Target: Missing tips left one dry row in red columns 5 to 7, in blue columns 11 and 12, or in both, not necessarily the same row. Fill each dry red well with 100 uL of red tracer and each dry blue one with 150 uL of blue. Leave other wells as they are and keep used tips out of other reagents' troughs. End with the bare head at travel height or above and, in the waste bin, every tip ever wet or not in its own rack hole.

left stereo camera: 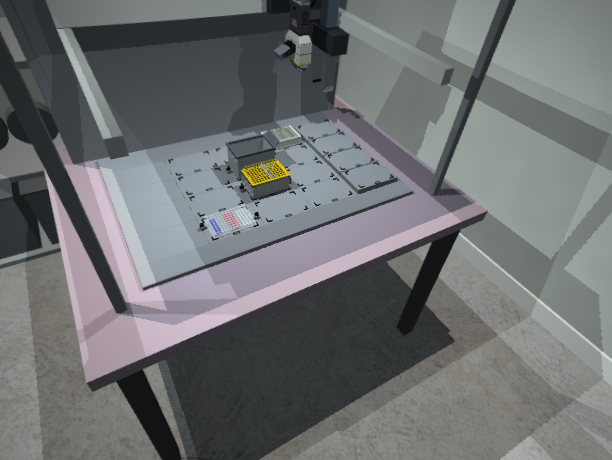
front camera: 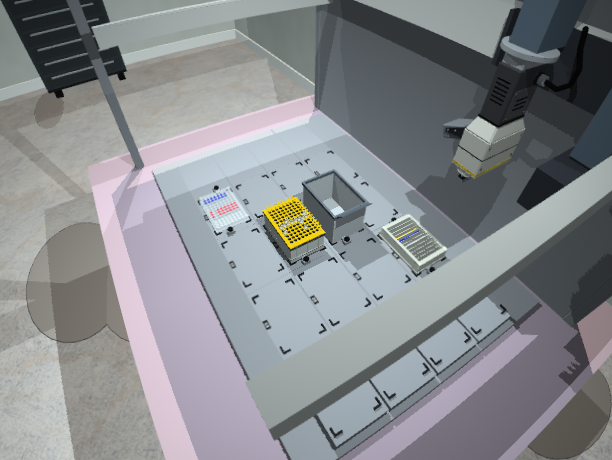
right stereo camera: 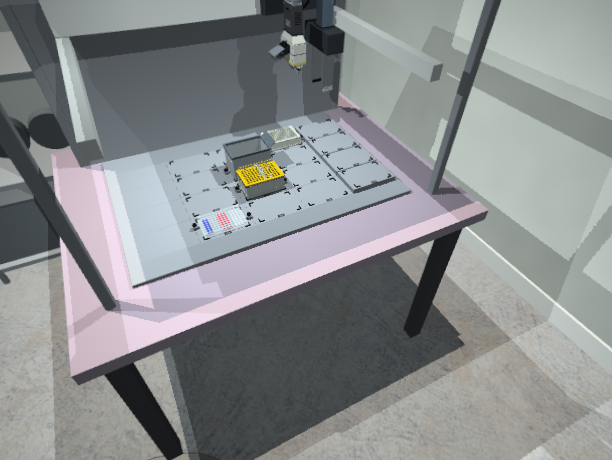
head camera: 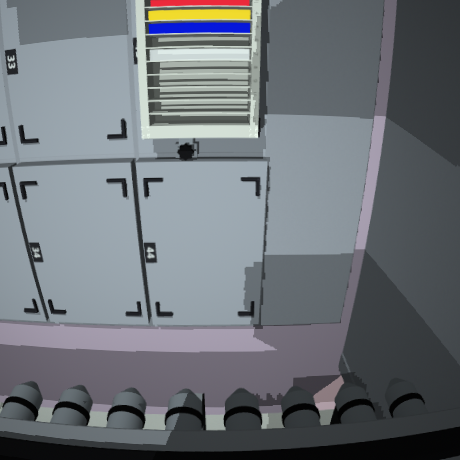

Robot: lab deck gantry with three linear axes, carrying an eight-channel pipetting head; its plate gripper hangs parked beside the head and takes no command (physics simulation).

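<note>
The white well plate (front camera: 224, 220) (left stereo camera: 245, 217) (right stereo camera: 237, 217) bears a blue block and a red block; in the front view the red block has a gap near its left end. The blue block shows no clear gap. The yellow tip rack (front camera: 294, 245) (left stereo camera: 266, 186) (right stereo camera: 262, 186) has several pale spots amid its tips. The trough block (front camera: 424, 267) (head camera: 200, 131) holds red, yellow and blue strips. The waste bin (front camera: 345, 227) (left stereo camera: 240, 162) stands beside the rack. The pipetting head (front camera: 492, 140) hangs high with bare nozzles (head camera: 242, 412). The plate gripper (front camera: 454, 129) (left stereo camera: 284, 50) (right stereo camera: 278, 50) hangs beside it; its opening cannot be told.
The grey deck (front camera: 210, 280) bears corner brackets and black knobs beside the labware. A raised deck section (head camera: 200, 225) (left stereo camera: 372, 182) lies past the trough block. A grey frame beam (front camera: 425, 300) crosses the front view, and posts (left stereo camera: 470, 100) stand at the table's edges.
</note>
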